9 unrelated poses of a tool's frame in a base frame.
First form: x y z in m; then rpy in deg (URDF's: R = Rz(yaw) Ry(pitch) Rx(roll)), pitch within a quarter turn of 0, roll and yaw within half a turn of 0.
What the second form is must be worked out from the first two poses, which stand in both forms.
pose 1, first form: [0.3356 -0.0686 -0.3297 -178.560 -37.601 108.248]
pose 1, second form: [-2.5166 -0.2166 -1.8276 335.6 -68.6 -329.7]
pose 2, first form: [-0.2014 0.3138 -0.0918 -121.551 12.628 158.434]
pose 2, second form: [2.1199 -0.2084 -2.7586 -201.4 313.8 -91.8]
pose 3, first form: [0.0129 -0.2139 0.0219 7.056 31.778 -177.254]
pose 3, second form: [-0.1152 -0.5562 3.1215 12.9 -213.9 21.9]
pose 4, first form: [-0.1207 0.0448 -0.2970 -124.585 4.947 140.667]
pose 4, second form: [2.2734 -0.5052 -2.6479 -120.7 44.8 -297.0]
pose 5, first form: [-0.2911 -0.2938 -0.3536 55.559 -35.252 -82.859]
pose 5, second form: [-0.4470 -1.0331 -1.3713 -291.1 -293.8 -353.6]
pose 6, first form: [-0.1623 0.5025 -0.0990 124.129 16.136 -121.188]
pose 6, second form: [-2.3352 -0.6782 2.2638 -162.3 502.5 -99.0]
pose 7, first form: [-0.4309 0.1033 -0.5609 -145.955 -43.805 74.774]
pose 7, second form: [-2.2774 -0.4002 -1.3635 -430.9 103.3 -560.9]
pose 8, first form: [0.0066 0.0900 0.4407 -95.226 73.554 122.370]
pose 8, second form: [1.6133 -0.9179 -1.8230 6.6 90.0 440.7]
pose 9, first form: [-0.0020 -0.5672 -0.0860 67.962 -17.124 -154.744]
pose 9, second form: [-1.1860 -0.3001 -2.7016 -2.0 -567.2 -86.0]
